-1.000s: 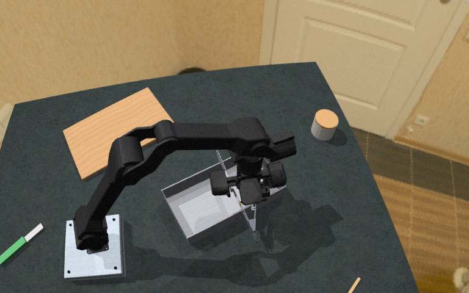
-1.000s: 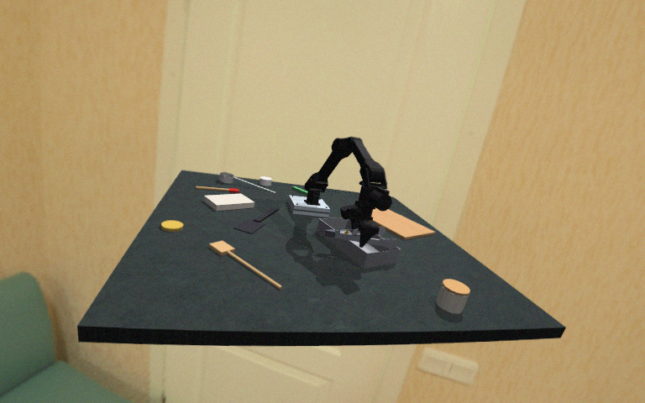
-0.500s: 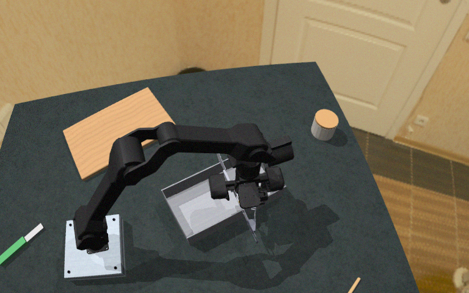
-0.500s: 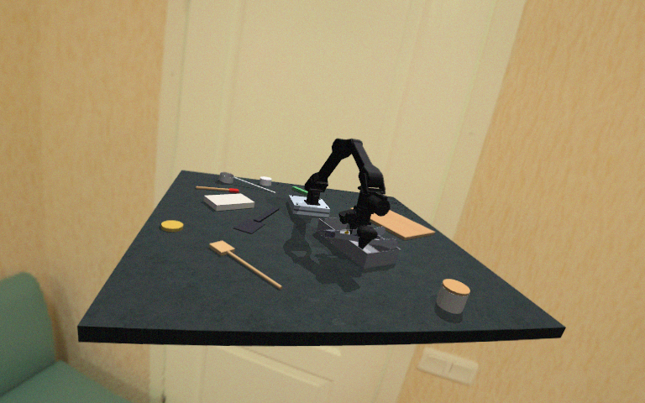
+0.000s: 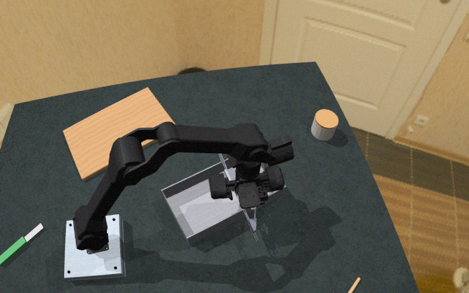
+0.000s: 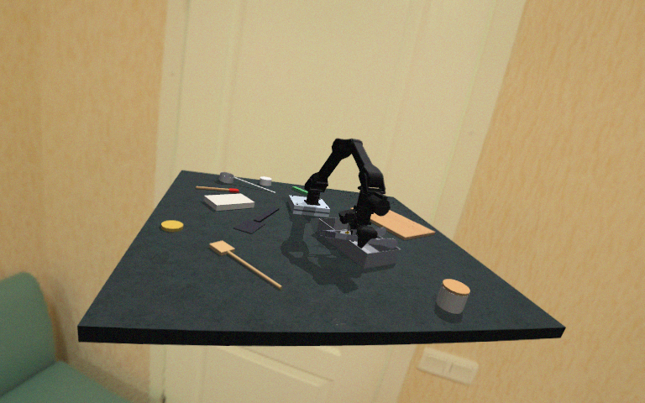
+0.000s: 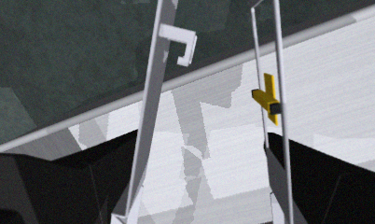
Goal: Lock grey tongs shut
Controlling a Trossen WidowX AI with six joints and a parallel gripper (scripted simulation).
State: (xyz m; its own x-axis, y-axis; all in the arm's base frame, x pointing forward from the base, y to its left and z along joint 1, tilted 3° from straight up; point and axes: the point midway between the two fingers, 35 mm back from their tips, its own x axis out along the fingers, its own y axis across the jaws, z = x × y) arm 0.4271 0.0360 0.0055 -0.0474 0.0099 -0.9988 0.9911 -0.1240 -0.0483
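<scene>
The yellow lock piece is 40 mm above my gripper tip, 30 mm to the right of it and 20 mm behind it. From my gripper tip the other things lie so: wooden board (360 mm to the left, 340 mm behind, 20 mm below); grey roasting tin (50 mm behind, 30 mm to the left); white block (430 mm behind, 410 mm to the right, 20 mm below).
</scene>
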